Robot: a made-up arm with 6 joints.
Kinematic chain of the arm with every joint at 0, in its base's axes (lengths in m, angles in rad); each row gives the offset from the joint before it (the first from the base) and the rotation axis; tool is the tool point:
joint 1: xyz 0 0 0.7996 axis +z
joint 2: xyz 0.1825 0 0 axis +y
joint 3: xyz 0 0 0.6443 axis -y
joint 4: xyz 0 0 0.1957 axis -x
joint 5: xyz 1.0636 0 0 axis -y
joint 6: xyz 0.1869 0 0 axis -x
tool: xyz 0 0 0
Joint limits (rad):
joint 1: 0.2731..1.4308
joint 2: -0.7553..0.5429
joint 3: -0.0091..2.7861
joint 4: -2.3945..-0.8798
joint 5: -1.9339..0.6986
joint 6: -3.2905..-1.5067
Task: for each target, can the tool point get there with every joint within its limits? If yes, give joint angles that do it. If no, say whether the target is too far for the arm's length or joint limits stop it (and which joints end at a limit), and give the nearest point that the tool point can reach.
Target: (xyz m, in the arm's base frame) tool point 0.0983 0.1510 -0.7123
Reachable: no: joint limits stop it (at a limit: joint 1, joint 2, joint 3, joint 4, joint 5) | nearest point -1.0447 -0.1693 0.5822 | short by 1.756 m
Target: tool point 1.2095 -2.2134 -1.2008
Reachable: no: too far | nearest point -0.0848 -1.2653 0.5482 | short by 2.373 m
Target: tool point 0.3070 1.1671 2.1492
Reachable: yes | joints 1.1985 0.0953 0.4945 -2.1246 -1.0587 -2.8828
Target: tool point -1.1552 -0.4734 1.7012
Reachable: yes | joints 0.4705 -0.3612 2.3783 -1.5558 -0.5756 -2.6239
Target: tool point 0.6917 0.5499 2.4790
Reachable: yes | joints 0.5431 0.1123 1.0258 -1.1342 -0.7331 -1.7934
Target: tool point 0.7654 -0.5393 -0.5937
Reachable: no: joint limits stop it (at a limit: joint 1, joint 2, joint 3, joint 4, joint 5) | nearest point -0.0848 -1.2653 0.5482 | short by 1.598 m
